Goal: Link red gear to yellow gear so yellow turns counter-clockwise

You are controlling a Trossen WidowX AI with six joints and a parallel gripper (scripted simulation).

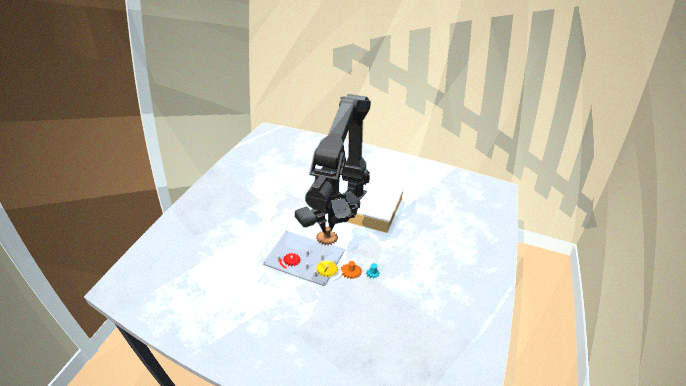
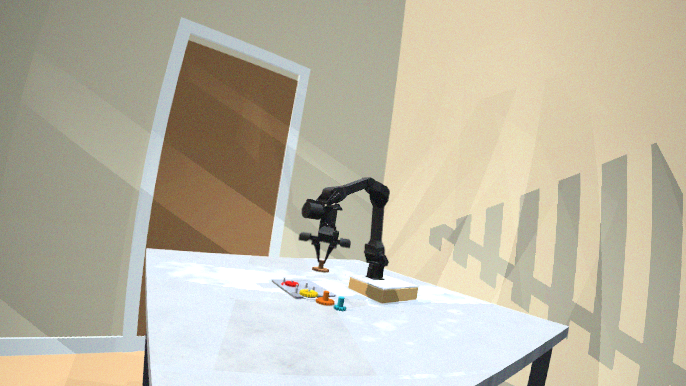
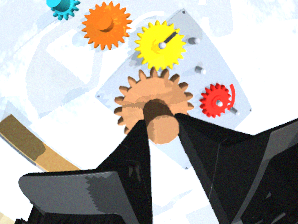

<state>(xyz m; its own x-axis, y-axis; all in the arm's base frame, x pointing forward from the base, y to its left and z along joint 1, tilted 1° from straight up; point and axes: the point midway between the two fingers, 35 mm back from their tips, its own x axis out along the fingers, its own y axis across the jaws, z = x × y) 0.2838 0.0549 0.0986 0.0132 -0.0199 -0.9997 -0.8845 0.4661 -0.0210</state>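
Right now my gripper tip is 160 mm to the right of the small cyan gear, 100 mm above it and 20 mm past it. From my gripper tip the other things lie so: yellow gear: 100 mm below, 50 mm ahead, 30 mm to the left; then brown gear: 10 mm below; then orange gear: 100 mm below, 90 mm to the left, 10 mm ahead.
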